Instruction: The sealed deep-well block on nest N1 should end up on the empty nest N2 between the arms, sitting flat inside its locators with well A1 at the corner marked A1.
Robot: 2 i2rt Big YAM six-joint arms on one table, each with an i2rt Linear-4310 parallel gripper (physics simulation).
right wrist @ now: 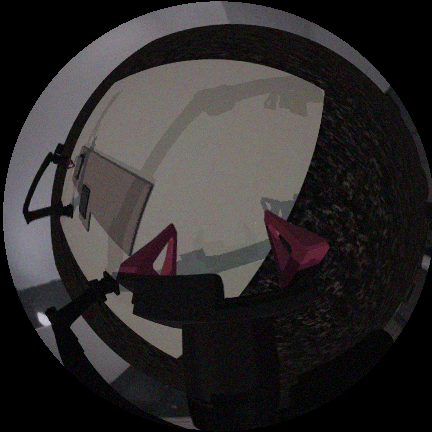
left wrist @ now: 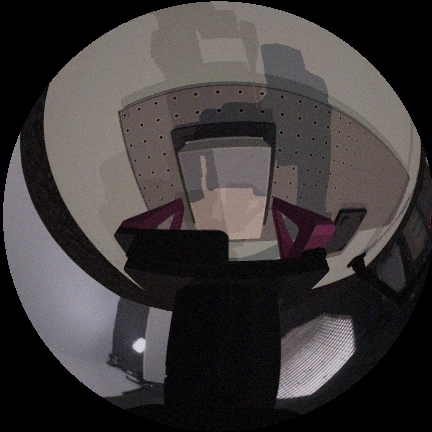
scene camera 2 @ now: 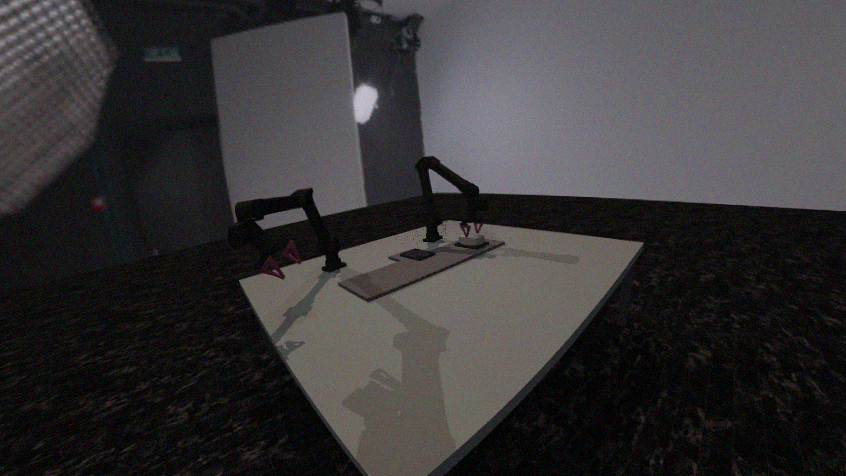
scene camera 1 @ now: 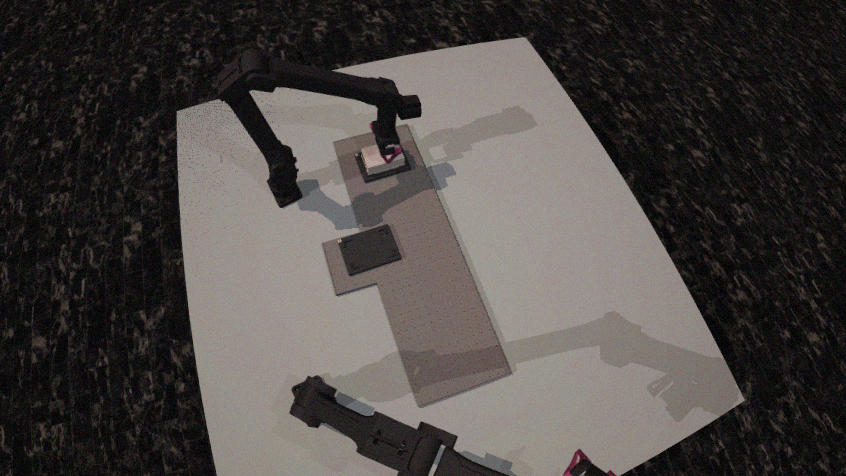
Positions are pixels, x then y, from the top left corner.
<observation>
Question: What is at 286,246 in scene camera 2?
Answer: My right gripper.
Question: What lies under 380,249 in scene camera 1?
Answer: A dark nest.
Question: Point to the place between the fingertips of my left gripper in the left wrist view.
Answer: At 227,201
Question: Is my left gripper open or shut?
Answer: Open.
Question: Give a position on a pale block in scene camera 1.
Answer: At 374,163
</observation>
